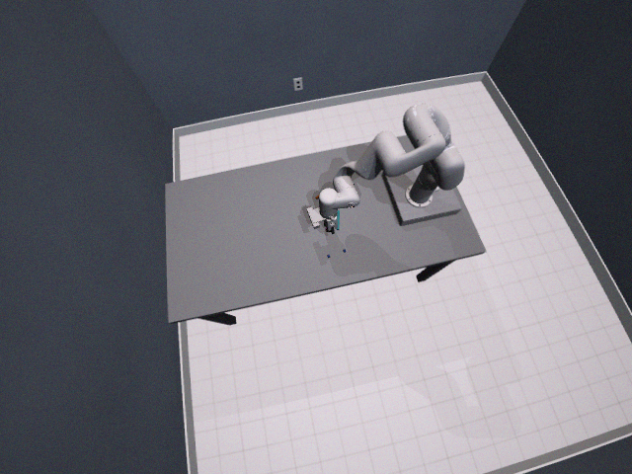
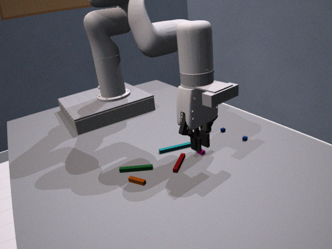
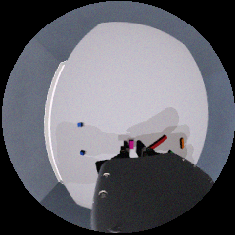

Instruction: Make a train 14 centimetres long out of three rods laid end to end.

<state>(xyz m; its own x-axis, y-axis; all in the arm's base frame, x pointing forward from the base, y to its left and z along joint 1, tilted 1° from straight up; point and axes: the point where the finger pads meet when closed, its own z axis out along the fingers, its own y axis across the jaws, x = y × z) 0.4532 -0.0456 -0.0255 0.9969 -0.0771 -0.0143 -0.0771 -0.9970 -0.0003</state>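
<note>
The magenta rod is 30 mm below my hand. Also, from my hand: green rod (70 mm behind, 150 mm to the right, 30 mm below); red rod (10 mm behind, 70 mm to the right, 30 mm below); turquoise rod (60 mm behind, 20 mm to the right, 30 mm below).
</note>
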